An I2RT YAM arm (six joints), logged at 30 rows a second.
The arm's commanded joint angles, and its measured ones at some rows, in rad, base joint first. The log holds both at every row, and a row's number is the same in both.
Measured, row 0:
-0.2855 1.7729 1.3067 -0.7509 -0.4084 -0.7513
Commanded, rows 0 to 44:
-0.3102 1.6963 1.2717 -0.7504 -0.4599 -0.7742
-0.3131 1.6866 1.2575 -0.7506 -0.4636 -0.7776
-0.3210 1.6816 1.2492 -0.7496 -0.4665 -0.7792
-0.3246 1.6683 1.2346 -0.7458 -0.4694 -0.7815
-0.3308 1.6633 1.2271 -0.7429 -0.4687 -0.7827
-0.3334 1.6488 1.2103 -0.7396 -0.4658 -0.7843
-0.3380 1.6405 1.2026 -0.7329 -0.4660 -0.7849
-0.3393 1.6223 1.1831 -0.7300 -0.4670 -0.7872
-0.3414 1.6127 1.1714 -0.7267 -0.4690 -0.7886
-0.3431 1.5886 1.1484 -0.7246 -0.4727 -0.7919
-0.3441 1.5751 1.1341 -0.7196 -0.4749 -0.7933
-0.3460 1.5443 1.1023 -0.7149 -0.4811 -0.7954
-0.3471 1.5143 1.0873 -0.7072 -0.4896 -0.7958
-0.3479 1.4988 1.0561 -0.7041 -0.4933 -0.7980
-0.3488 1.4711 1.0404 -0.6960 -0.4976 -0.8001
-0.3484 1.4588 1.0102 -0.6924 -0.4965 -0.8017
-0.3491 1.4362 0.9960 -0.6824 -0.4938 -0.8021
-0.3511 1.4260 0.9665 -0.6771 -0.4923 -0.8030
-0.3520 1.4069 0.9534 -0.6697 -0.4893 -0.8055
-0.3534 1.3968 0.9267 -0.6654 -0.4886 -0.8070
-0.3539 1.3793 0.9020 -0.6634 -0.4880 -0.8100
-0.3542 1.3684 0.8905 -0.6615 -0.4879 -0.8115
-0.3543 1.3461 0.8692 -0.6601 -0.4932 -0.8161
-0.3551 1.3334 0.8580 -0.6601 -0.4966 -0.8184
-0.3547 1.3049 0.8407 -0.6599 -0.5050 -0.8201
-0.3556 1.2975 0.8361 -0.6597 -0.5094 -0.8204
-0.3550 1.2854 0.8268 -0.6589 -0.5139 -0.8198
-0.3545 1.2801 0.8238 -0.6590 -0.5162 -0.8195
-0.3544 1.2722 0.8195 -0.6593 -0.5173 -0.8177
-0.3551 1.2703 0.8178 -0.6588 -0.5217 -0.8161
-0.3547 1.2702 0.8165 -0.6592 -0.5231 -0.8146
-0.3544 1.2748 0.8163 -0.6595 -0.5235 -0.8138
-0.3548 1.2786 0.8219 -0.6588 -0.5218 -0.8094
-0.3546 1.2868 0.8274 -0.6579 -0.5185 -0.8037
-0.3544 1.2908 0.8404 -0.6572 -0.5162 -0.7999
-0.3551 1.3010 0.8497 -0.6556 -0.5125 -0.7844
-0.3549 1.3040 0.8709 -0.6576 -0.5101 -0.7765
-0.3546 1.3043 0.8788 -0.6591 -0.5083 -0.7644
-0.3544 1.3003 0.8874 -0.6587 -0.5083 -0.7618
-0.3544 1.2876 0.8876 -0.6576 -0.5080 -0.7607
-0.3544 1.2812 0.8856 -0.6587 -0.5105 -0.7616
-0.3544 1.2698 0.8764 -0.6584 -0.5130 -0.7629
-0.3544 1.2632 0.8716 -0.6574 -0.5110 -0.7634
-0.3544 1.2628 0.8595 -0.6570 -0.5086 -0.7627
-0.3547 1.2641 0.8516 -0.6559 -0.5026 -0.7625
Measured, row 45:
-0.3496 1.2968 0.8509 -0.6666 -0.4763 -0.7773
